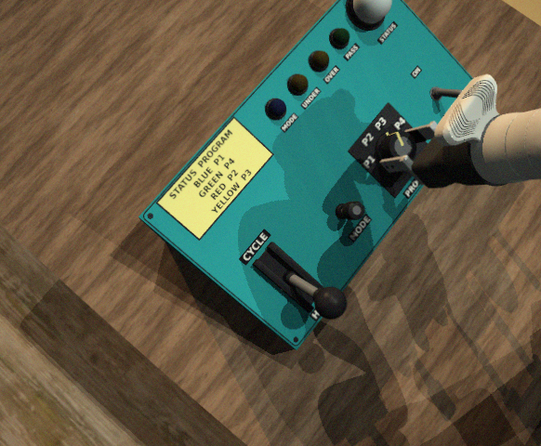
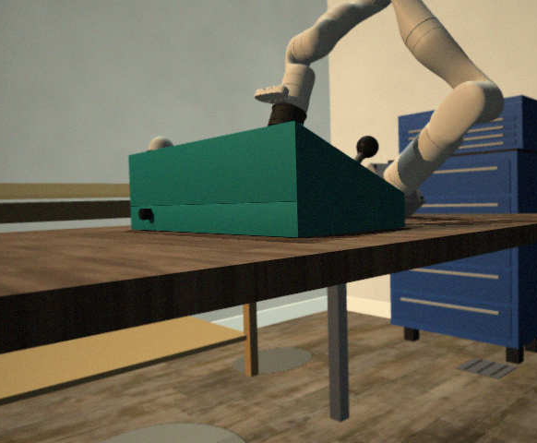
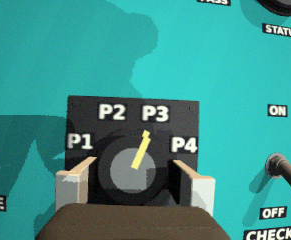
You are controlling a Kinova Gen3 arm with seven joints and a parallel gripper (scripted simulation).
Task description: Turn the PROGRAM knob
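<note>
Now: the teal console 6 cm to the left of my hand, 4 cm ahead of it and 2 cm below it. Also, from my hand: cycle lever (24 cm to the left, 2 cm behind, 1 cm above); then mode button (12 cm to the left, 1 cm ahead); then check toggle (12 cm to the right, 1 cm below).
</note>
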